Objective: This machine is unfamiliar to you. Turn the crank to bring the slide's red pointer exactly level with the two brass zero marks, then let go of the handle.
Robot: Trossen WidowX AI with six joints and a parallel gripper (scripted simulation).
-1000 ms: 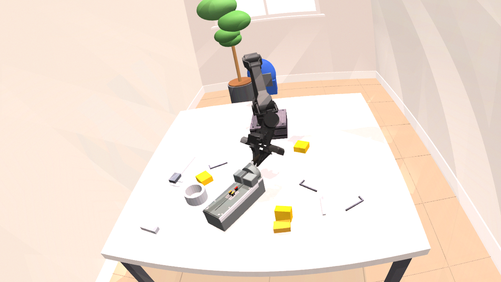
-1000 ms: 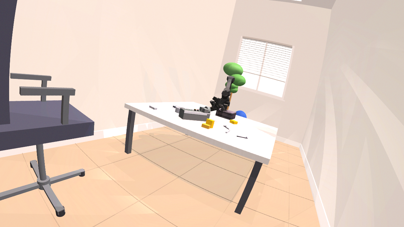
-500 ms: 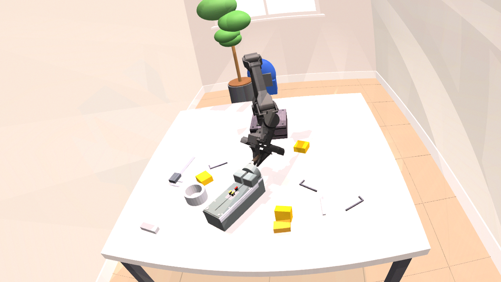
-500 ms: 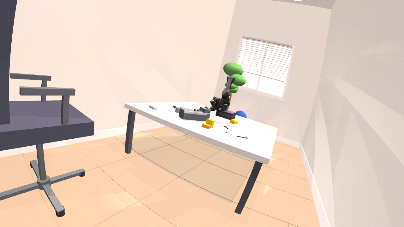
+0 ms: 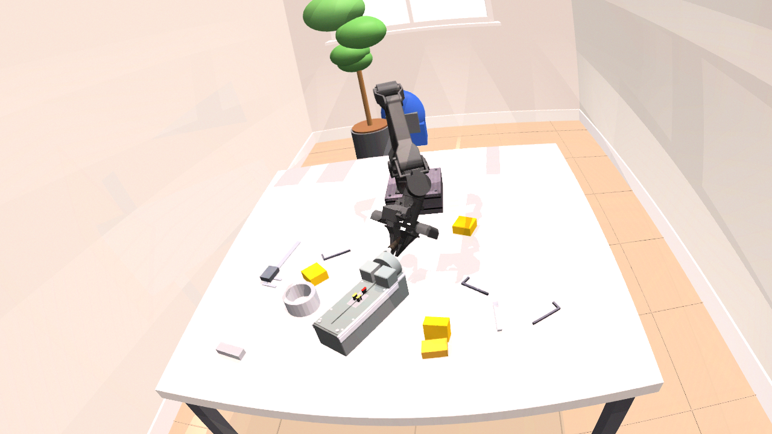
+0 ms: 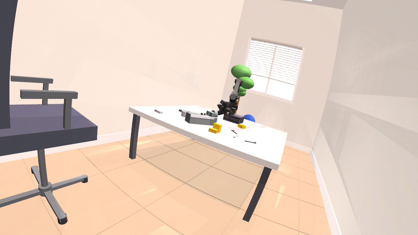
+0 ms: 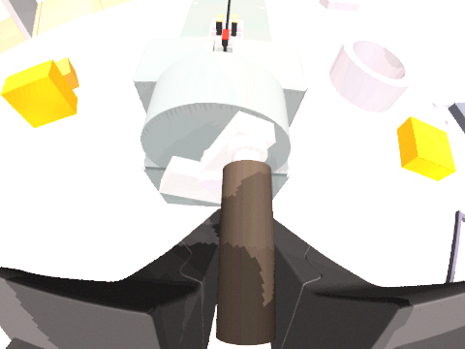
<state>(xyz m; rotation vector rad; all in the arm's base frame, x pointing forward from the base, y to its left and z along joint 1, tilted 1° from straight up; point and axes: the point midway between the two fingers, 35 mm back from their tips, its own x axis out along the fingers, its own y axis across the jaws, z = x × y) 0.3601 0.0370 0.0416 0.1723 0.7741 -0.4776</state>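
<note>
Now: the brown crank handle 3 cm above my gripper tip, 1 cm to the left of it and 1 cm behind it. Round my gripper tip: red pointer (13 cm ahead, 5 cm to the right, 1 cm below).
</note>
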